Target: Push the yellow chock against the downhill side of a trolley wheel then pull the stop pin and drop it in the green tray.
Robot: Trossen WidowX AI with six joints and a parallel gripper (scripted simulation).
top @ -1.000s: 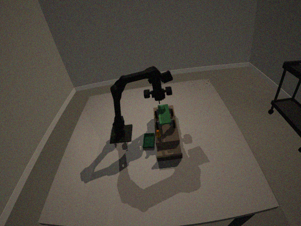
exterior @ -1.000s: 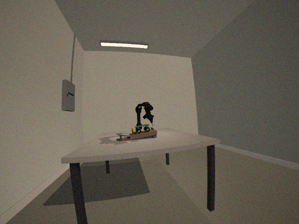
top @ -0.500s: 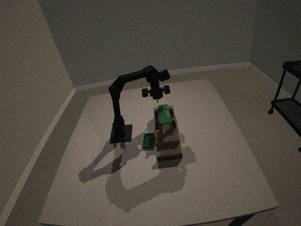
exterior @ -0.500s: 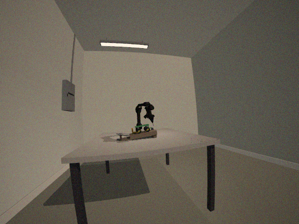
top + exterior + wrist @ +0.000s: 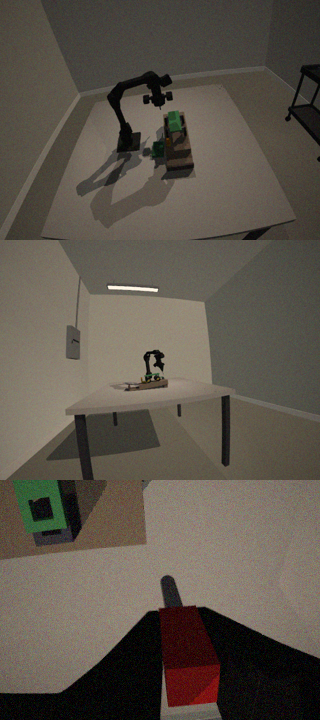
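The green tray is 230 mm to the right of my gripper tip, 180 mm below it and 60 mm behind it. The rest, counted from my gripper tip: green-topped trolley (150 mm to the right, 70 mm ahead, 60 mm below); red-headed stop pin (right at my gripper tip); wooden ramp (150 mm to the right, 130 mm below, 70 mm ahead).
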